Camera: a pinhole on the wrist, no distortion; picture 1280 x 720 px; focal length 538.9 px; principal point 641.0 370.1 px. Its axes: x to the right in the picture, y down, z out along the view. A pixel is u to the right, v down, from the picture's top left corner.
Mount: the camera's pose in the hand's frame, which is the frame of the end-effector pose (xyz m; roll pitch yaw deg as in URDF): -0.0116 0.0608 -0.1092 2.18 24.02 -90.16
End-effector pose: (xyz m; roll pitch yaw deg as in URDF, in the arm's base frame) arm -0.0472 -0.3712 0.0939 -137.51 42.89 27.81
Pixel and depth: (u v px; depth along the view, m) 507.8 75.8 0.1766
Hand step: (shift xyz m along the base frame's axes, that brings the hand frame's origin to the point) -0.1267 -0.0416 0.0271
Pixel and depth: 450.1 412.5 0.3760
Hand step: -0.2190 0.0812 -0.1731
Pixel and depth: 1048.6 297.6 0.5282
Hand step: -0.1929 0.4885 0.2149
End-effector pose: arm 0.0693 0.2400 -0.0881 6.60 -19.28 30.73
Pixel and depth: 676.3 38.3 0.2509
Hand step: -0.1379 -0.1581 0.0372
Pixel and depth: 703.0 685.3 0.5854
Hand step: 0.2904 -0.1653 0.4590
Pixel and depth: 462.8 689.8 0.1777
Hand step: 0.0308 0.0541 0.1086
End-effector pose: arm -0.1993 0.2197 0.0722 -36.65 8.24 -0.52
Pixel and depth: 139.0 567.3 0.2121
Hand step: 0.0657 0.2226 0.0339
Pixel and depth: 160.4 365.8 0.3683
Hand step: -0.0009 0.3846 0.1656
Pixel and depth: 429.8 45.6 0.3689
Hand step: -0.2152 0.2059 0.2290
